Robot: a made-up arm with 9 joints. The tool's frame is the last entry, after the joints.
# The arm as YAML. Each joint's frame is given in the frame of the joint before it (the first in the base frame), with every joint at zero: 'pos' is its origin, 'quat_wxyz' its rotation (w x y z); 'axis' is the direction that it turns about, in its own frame. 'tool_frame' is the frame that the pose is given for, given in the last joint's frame.
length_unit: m
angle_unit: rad
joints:
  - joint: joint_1
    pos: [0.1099, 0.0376, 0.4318]
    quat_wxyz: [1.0, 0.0, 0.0, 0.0]
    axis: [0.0, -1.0, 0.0]
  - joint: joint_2
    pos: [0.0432, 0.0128, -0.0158]
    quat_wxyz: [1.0, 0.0, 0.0, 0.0]
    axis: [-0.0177, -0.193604, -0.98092]
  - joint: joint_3
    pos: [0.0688, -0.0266, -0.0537]
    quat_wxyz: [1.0, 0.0, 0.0, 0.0]
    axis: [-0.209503, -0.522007, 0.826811]
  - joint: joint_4
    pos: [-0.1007, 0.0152, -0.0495]
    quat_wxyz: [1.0, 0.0, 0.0, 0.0]
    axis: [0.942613, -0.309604, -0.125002]
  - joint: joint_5
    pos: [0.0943, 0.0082, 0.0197]
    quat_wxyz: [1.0, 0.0, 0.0, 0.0]
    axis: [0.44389, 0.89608, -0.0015]
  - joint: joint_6
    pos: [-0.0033, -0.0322, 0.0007]
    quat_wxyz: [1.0, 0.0, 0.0, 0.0]
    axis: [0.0, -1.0, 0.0]
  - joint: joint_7
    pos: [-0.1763, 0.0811, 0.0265]
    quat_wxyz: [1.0, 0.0, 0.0, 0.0]
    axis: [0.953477, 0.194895, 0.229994]
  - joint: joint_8
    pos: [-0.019, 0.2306, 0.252]
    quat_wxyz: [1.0, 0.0, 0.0, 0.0]
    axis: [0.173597, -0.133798, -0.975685]
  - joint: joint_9
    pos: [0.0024, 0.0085, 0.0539]
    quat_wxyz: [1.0, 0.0, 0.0, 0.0]
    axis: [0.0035, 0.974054, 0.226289]
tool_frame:
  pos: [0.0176, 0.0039, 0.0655]
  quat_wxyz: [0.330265, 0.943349, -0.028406, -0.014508]
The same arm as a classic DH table. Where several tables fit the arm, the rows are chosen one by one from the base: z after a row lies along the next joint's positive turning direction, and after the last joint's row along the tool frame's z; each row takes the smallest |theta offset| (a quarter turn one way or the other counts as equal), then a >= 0, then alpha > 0; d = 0 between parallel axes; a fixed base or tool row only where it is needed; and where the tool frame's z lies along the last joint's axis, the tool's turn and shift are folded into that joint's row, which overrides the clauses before.
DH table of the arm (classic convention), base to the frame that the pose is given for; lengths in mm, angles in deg. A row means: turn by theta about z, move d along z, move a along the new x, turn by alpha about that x. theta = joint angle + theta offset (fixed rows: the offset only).
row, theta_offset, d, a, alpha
base (fixed), 0, 431.8, 109.9, 90
joint_1, -1.03, -53.4, 43.5, 78.84
joint_2, 18.48, 64.9, 71.2, -134.93
joint_3, 84.47, -51.5, -48.9, 98
joint_4, 56.41, -20.7, 29.8, 81.88
joint_5, -7.07, 30.7, 0.7, -153.65
joint_6, 13.76, -88.4, 67.1, 101.24
joint_7, 83.11, -107, -186.8, -94.87
joint_8, -76.65, -327.4, 11.7, 110.52
joint_9, 14.76, -59.8, 13.1, -141.55
tool (fixed), 5.54, -102.9, 0, 0

